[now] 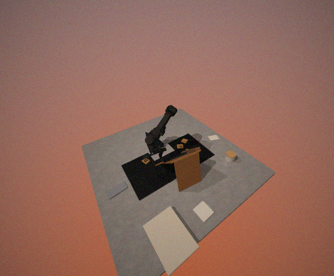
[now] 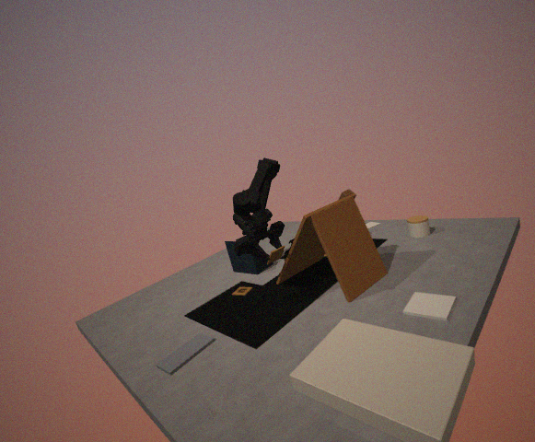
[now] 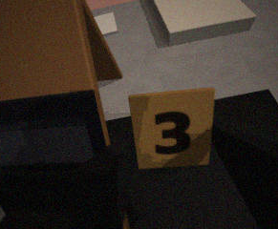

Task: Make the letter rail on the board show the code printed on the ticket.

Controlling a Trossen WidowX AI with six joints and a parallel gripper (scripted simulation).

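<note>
Right now the white ticket is 50 mm behind my gripper tip, 180 mm to the left of it and 70 mm below it. Round my gripper tip: white pad (400 mm ahead, 120 mm to the left, 150 mm below); black mat (140 mm behind, 150 mm to the left, 150 mm below); flat grey plate (60 mm behind, 340 mm to the right, 150 mm below).
</note>
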